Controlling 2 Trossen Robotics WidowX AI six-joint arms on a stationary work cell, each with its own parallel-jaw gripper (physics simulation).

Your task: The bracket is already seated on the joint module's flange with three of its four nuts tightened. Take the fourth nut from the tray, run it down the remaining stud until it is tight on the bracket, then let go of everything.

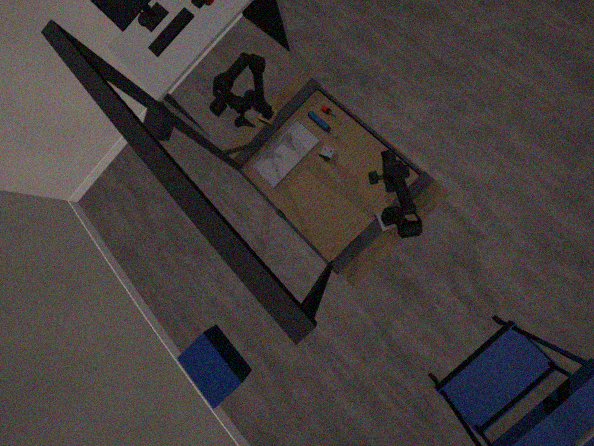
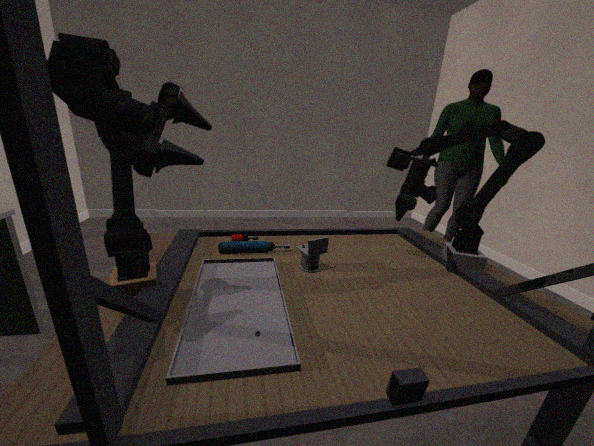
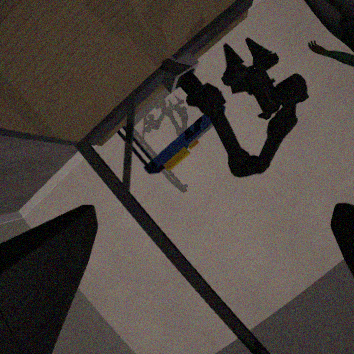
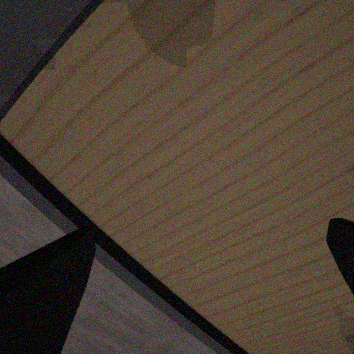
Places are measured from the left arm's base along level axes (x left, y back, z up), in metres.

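Where they show: left gripper, fingertip midpoint: [image 1: 258, 119] [image 2: 207, 144] [image 3: 214, 215]; right gripper, fingertip midpoint: [image 2: 399, 216] [image 3: 235, 40] [image 4: 211, 235]; left arm's base, link origin: [image 1: 267, 114] [image 2: 133, 272]; right arm's base, link origin: [image 1: 388, 219] [image 2: 464, 249] [image 3: 183, 77].
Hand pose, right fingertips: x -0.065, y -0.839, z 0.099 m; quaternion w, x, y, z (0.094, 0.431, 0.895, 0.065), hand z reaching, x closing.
Observation:
Things, the pixels of their top centre, and the offset from my right fingertips. "spot": a spot on its surface instead.
- small dark nut, top centre: [image 2: 257, 332] dy +0.607, dx -0.225, dz -0.128 m
- shallow pale tray, top centre: [image 2: 238, 297] [image 1: 285, 152] dy +0.614, dx -0.102, dz -0.122 m
- round joint module, top centre: [image 2: 311, 246] dy +0.362, dx -0.005, dz -0.063 m
- blue-handled screwdriver, surface spot: [image 2: 246, 247] [image 1: 317, 123] spot: dy +0.521, dx +0.147, dz -0.110 m
- dark block, top centre: [image 2: 410, 373] dy +0.440, dx -0.453, dz -0.080 m
A small dark nut [image 2: 257, 333] lies in the shallow pale tray [image 2: 235, 374] [image 1: 272, 172], near its front right part. The grey bracket [image 2: 318, 246] [image 1: 327, 151] sits on top of the round joint module [image 2: 310, 262], which stands upright right of the tray's far end. Its studs and fitted nuts are too small to tell. My left gripper [image 2: 207, 145] [image 3: 214, 215] is open and empty, high up on the left side of the table. My right gripper [image 2: 414, 205] [image 4: 211, 235] is open and empty, above the table's far right part, away from the bracket.
A blue-handled screwdriver [image 2: 246, 247] [image 1: 319, 121] and a red one [image 2: 237, 237] [image 1: 326, 109] lie behind the tray. A dark block [image 2: 407, 385] is at the front table edge. A raised dark rim borders the table. A person [image 2: 470, 130] stands behind the right arm.

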